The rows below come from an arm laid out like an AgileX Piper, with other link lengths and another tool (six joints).
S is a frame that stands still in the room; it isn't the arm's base.
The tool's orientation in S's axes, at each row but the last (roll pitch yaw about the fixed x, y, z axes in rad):
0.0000 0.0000 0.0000
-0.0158 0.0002 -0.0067
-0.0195 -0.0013 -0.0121
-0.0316 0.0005 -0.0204
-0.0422 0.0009 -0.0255
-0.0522 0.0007 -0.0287
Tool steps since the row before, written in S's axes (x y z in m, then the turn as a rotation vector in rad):
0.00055 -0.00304 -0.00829 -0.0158 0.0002 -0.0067
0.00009 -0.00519 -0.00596 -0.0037 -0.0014 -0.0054
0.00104 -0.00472 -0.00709 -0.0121 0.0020 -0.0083
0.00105 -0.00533 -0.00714 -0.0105 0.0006 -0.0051
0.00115 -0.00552 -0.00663 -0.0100 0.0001 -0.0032
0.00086 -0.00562 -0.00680 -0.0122 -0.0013 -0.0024
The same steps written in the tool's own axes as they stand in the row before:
0.00055 -0.00304 -0.00829 -0.0158 0.0002 -0.0067
0.00013 -0.00509 -0.00604 -0.0037 -0.0013 -0.0054
0.00109 -0.00457 -0.00718 -0.0121 0.0020 -0.0082
0.00116 -0.00508 -0.00730 -0.0105 0.0005 -0.0051
0.00130 -0.00520 -0.00685 -0.0100 0.0000 -0.0032
0.00103 -0.00523 -0.00708 -0.0122 -0.0015 -0.0025

